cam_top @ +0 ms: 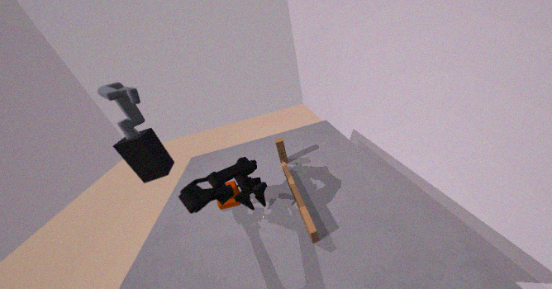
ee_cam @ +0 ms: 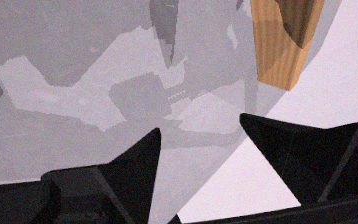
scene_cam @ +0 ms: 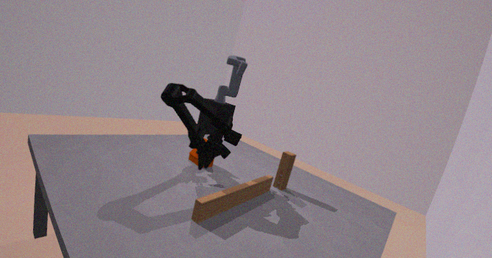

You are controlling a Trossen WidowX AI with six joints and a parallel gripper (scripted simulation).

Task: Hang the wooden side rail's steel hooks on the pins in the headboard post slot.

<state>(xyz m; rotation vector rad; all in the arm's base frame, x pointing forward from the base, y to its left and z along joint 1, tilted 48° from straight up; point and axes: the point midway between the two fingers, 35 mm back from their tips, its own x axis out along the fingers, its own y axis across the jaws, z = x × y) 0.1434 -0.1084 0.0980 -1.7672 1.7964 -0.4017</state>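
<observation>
Now: the wooden headboard post 23 cm ahead of my gripper tip, 34 cm to the left of it and 2 cm above it.
</observation>
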